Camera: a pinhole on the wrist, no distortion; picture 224 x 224 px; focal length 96.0 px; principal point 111.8 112.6 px. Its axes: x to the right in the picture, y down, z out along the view. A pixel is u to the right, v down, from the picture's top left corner.
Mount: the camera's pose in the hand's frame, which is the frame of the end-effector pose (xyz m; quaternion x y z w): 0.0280 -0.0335 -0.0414 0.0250 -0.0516 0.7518 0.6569
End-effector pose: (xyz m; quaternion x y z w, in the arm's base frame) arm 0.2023 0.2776 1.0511 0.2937 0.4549 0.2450 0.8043
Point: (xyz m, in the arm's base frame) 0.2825 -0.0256 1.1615
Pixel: 91 211
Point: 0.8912 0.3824 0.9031
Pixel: 97 32
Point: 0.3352 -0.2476 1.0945
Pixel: 46 212
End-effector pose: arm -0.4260 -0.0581 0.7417 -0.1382 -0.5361 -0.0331 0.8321
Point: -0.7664 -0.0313 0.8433
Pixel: 117 128
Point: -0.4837 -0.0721 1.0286
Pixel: 86 13
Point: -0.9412 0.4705 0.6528
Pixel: 206 145
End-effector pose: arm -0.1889 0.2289 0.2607 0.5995 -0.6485 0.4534 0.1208
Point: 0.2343 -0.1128 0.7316
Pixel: outside the picture
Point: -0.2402 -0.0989 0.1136
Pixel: 174 70
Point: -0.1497 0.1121 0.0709
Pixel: 166 140
